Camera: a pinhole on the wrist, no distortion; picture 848 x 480 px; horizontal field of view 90.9 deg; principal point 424.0 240.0 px. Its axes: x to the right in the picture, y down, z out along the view. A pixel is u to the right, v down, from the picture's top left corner.
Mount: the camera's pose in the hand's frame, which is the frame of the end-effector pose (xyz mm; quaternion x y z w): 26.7 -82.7 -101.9 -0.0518 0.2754 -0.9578 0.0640
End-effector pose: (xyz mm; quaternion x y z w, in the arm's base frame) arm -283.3 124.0 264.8 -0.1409 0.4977 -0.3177 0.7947
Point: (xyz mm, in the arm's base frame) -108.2 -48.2 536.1
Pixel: 527 126
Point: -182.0 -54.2 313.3
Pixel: 309 93
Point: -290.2 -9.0 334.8
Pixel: 452 170
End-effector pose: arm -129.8 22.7 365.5 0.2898 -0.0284 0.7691 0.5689
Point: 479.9 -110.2 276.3
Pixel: 763 388
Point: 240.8 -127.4 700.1
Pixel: 514 56
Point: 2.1 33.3 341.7
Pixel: 645 117
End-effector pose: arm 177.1 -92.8 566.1 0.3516 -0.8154 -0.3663 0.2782
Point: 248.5 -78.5 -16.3
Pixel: 650 327
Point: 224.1 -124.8 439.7
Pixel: 653 137
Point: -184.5 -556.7 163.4
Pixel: 142 315
